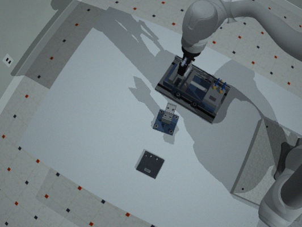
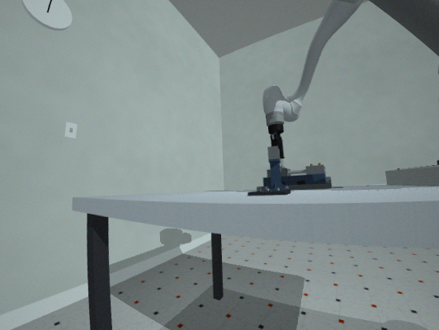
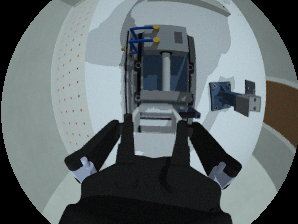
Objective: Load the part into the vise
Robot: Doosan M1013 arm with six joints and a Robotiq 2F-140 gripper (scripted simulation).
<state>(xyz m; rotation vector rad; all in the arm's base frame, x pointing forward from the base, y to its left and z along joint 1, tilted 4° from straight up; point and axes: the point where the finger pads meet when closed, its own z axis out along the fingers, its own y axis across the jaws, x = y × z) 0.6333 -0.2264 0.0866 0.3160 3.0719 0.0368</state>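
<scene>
Now: hand 2 cm above the part. From my hand the other things lie so: vise: 8 cm below, 6 cm behind, 3 cm to the left; air cylinder: 16 cm behind, 5 cm to the left, 4 cm below.
</scene>
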